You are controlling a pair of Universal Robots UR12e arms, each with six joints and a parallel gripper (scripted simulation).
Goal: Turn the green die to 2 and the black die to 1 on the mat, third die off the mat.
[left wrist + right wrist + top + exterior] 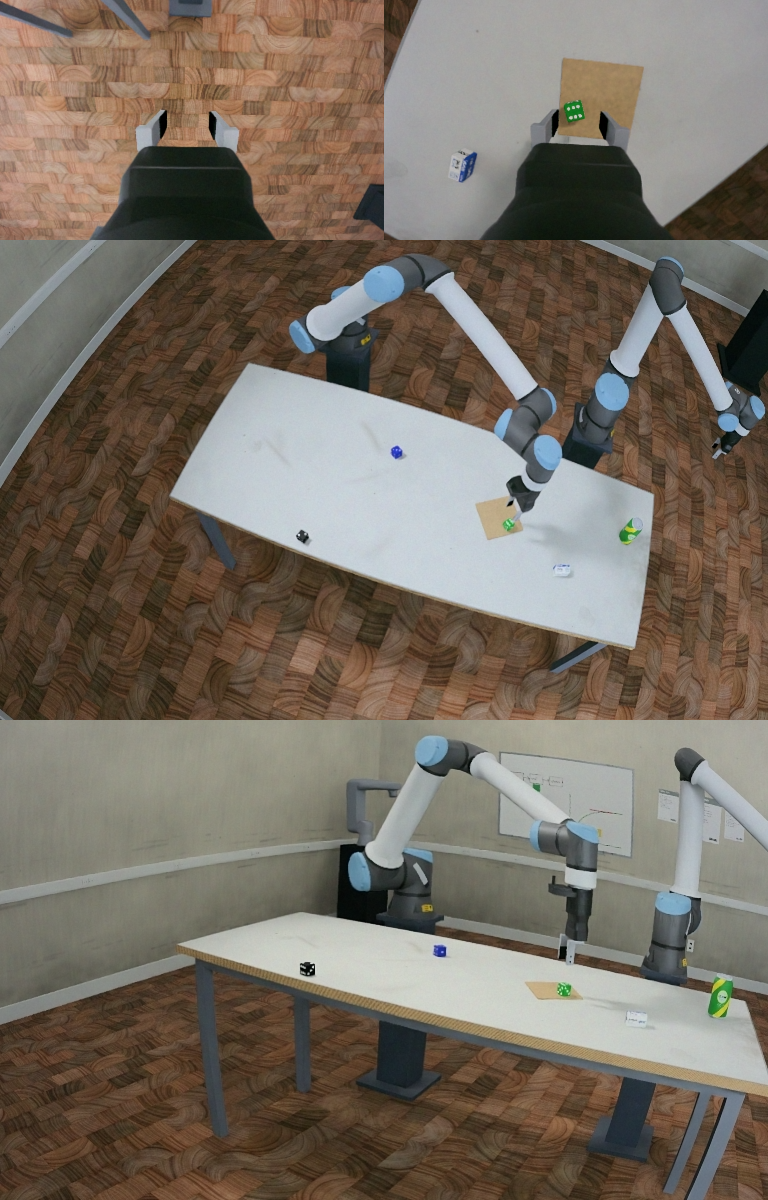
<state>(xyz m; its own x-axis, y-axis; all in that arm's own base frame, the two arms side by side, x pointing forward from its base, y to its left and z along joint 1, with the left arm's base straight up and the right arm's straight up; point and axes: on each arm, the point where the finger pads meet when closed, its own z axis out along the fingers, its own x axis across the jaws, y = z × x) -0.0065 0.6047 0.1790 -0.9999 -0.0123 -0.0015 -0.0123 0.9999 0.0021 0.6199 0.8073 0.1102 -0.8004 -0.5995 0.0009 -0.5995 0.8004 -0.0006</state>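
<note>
Now: the green die 90 mm below my right hand and 10 mm to the left of it. Also, from my right hand: small white box 250 mm to the left, 100 mm below, 100 mm ahead; then tan mat 110 mm below, 30 mm to the right, 20 mm behind; then blue die 440 mm to the right, 120 mm behind, 100 mm below.
</note>
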